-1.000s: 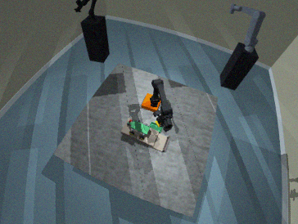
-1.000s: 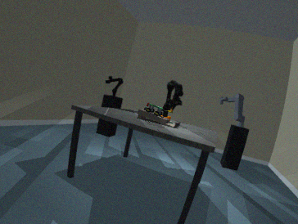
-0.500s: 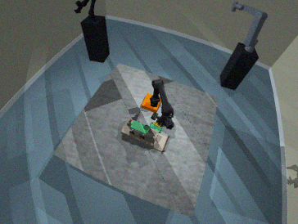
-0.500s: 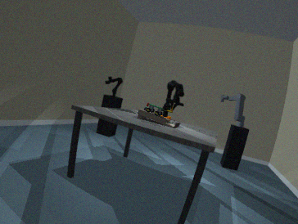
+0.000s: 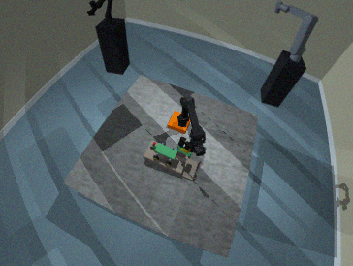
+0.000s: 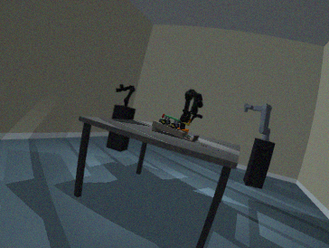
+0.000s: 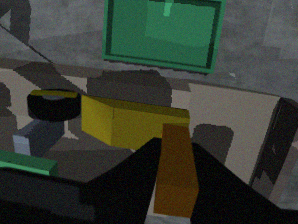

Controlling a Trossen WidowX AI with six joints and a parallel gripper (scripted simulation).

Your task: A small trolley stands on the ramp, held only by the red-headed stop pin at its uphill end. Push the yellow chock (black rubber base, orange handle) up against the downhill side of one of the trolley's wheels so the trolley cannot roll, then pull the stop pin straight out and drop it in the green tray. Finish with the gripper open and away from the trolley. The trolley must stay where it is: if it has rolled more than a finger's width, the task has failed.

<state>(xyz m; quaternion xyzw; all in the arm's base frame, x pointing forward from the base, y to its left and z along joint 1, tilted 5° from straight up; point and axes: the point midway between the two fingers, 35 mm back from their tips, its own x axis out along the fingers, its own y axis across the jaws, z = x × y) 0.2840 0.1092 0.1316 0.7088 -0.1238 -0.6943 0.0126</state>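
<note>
Now: the stop pin 1 cm ahead of my gripper tip, 26 cm to the right of it and 2 cm below it. Round my gripper tip: yellow chock: 2 cm to the right; green trolley: 5 cm ahead, 16 cm to the right, 4 cm below; green tray: 6 cm behind, 3 cm to the right, 15 cm below.
</note>
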